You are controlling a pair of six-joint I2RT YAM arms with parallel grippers.
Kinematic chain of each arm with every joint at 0, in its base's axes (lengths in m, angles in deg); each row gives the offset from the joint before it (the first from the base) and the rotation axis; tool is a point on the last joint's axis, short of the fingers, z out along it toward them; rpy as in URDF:
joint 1: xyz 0 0 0.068 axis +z
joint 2: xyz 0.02 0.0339 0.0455 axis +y
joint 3: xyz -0.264 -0.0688 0 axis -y
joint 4: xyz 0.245 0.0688 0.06 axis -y
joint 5: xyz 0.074 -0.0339 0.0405 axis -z
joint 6: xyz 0.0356 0 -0.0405 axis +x
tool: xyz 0 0 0 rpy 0 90 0
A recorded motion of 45 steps. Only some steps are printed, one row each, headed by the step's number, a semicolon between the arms.
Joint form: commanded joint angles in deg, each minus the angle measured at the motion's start. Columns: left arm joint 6, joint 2, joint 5, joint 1, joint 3, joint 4; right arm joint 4, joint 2, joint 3, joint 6, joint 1, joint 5.
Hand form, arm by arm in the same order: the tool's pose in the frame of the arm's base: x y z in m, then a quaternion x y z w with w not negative. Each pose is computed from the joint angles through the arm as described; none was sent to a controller.
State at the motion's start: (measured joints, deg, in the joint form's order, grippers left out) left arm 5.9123 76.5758 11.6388 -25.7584 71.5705 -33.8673; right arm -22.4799 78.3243 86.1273 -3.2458 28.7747 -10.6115
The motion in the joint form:
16: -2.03 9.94 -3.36 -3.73 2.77 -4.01; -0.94 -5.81 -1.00 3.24 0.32 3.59
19: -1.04 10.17 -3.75 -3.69 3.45 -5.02; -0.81 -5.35 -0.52 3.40 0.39 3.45
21: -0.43 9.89 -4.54 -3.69 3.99 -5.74; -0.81 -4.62 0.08 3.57 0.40 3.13
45: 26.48 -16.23 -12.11 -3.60 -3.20 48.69; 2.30 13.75 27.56 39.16 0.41 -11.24
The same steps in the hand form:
16: 0.2814 -0.1650 0.3003 0.29276 0.89085 -0.14165 0.31719; 0.2374 0.1371 0.4569 -0.23100 0.73463 0.20544 0.60394
19: 0.2819 -0.1647 0.3016 0.29928 0.89062 -0.13483 0.31471; 0.2389 0.1384 0.4578 -0.23101 0.73374 0.20775 0.60423
21: 0.2810 -0.1637 0.3052 0.30189 0.88982 -0.12700 0.31772; 0.2418 0.1403 0.4581 -0.23180 0.73420 0.21057 0.60239
45: 0.1959 -0.1099 0.4791 0.28087 0.47643 0.02433 0.83279; 0.2923 0.1785 0.5260 -0.09522 0.69233 0.48974 0.52131

